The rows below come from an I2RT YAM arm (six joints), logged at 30 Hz.
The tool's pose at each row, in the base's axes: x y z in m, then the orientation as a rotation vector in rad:
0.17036 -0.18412 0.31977 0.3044 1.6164 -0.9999
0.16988 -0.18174 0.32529 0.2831 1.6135 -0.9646
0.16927 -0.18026 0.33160 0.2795 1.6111 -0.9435
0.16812 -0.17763 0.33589 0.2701 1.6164 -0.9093
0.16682 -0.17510 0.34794 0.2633 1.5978 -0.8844
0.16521 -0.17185 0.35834 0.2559 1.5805 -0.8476
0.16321 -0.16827 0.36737 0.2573 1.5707 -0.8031
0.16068 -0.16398 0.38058 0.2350 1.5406 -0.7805
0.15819 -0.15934 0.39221 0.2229 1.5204 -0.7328
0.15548 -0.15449 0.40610 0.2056 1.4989 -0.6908
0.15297 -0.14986 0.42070 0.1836 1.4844 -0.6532
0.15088 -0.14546 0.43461 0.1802 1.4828 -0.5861
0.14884 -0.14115 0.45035 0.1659 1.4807 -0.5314
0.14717 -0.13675 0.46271 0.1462 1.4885 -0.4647
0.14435 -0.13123 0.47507 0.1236 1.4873 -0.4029
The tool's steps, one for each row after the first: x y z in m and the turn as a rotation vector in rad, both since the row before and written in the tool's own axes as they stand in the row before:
-0.00554 -0.00131 -0.00198 -0.0321 -0.0155 0.0114
-0.00598 -0.00217 -0.00138 -0.0144 -0.0059 0.0120
-0.00438 -0.00084 -0.00259 -0.0279 -0.0029 0.0145
-0.01142 -0.00401 -0.00259 -0.0142 -0.0216 0.0174
-0.01017 -0.00284 -0.00314 -0.0225 -0.0217 0.0242
-0.00904 -0.00202 -0.00354 -0.0246 -0.0121 0.0320
-0.01318 -0.00286 -0.00418 -0.0192 -0.0370 0.0101
-0.01198 -0.00184 -0.00402 -0.0316 -0.0262 0.0296
-0.01431 -0.00201 -0.00388 -0.0311 -0.0284 0.0232
-0.01508 -0.00184 -0.00317 -0.0331 -0.0228 0.0159
-0.01447 -0.00128 -0.00248 -0.0427 -0.0066 0.0436
-0.01627 -0.00103 -0.00215 -0.0421 -0.0086 0.0289
-0.01305 0.00049 -0.00209 -0.0548 -0.0002 0.0319
-0.01328 0.00159 -0.00353 -0.0524 -0.0083 0.0281

